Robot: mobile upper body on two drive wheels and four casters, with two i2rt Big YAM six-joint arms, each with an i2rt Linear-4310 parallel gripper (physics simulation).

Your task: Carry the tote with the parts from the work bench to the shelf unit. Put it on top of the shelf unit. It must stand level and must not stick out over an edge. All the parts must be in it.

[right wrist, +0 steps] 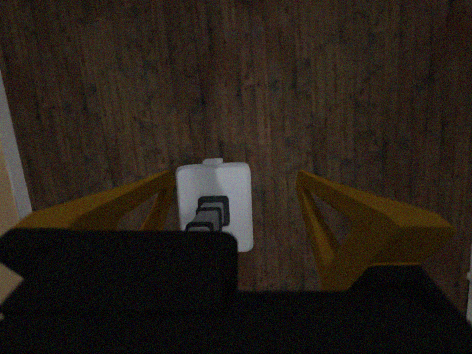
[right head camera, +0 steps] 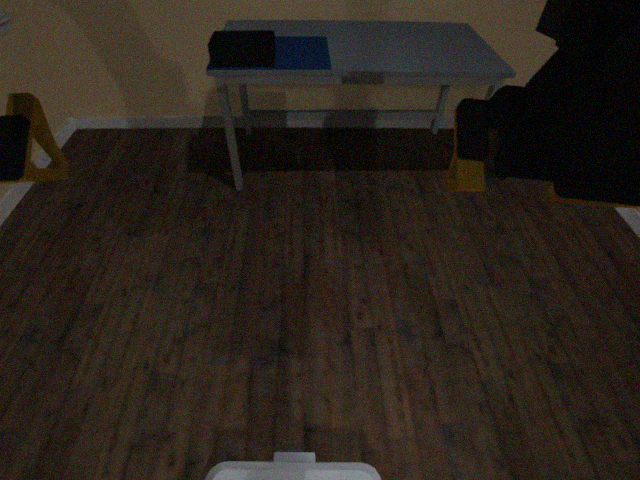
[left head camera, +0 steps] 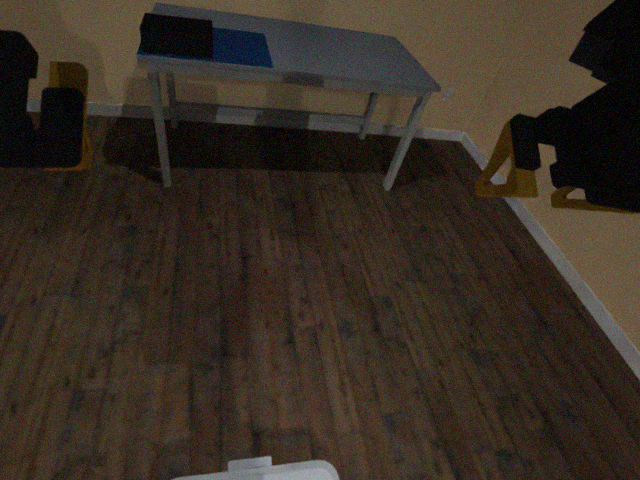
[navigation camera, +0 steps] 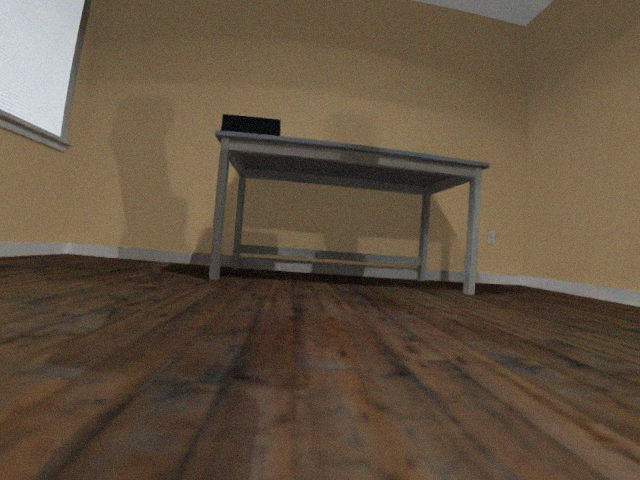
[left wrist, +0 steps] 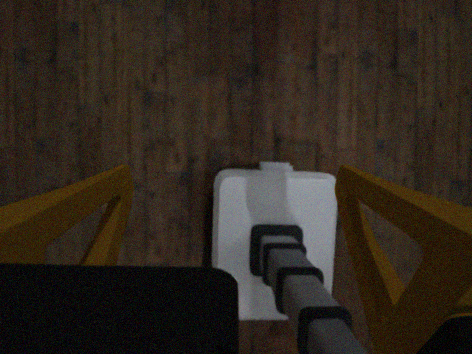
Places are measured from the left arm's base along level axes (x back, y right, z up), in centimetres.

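Where they show: left gripper, fingertip midpoint: (right head camera: 16,174) (left head camera: 19,159) (left wrist: 234,176); right gripper, fingertip midpoint: (right wrist: 235,177) (right head camera: 499,190) (left head camera: 515,195).
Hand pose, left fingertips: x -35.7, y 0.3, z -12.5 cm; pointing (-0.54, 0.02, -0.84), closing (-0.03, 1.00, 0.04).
After its pixels a point has its place.
The work bench (left head camera: 336,51) {x -220.7, y 72.7, z -64.8 cm} (right head camera: 403,49) {x -215.8, y 74.2, z -64.8 cm} (navigation camera: 310,149) {x -189.1, y 24.1, z -69.0 cm} stands against the far wall. A black box (left head camera: 178,36) {x -187.4, y -7.7, z -56.4 cm} (right head camera: 242,49) {x -187.4, y -7.4, z -56.5 cm} (navigation camera: 250,125) {x -187.3, y -8.3, z -59.4 cm}, apparently the tote, sits near its left end, at the front edge. Its inside and any parts are too dark to see. My left gripper (left wrist: 234,176) {x -35.7, y 0.3, z -12.5 cm} is open and empty; it shows partly at the left in both head views. My right gripper (right wrist: 235,177) {x -35.3, y 44.7, z -13.2 cm} (left head camera: 543,198) (right head camera: 518,188) {x -35.3, y 44.7, z -13.2 cm} is open and empty. In the head views, both grippers are well short of the bench, one on each side. The shelf unit does not show.
A blue mat (left head camera: 240,46) {x -207.6, y 19.4, z -64.6 cm} (right head camera: 302,51) {x -208.4, y 19.8, z -64.6 cm} lies on the bench under and to the right of the box. My white base (left head camera: 294,471) {x -29.6, y 35.0, z -115.0 cm} (right head camera: 294,471) {x -29.4, y 22.8, z -115.0 cm} (left wrist: 230,210) {x -16.0, y 3.4, z -115.0 cm} (right wrist: 242,225) {x 11.2, y 41.6, z -115.0 cm} shows below. Walls meet in a corner right of the bench. A window (navigation camera: 36,62) {x -208.6, y -157.1, z -16.1 cm} is upper left.
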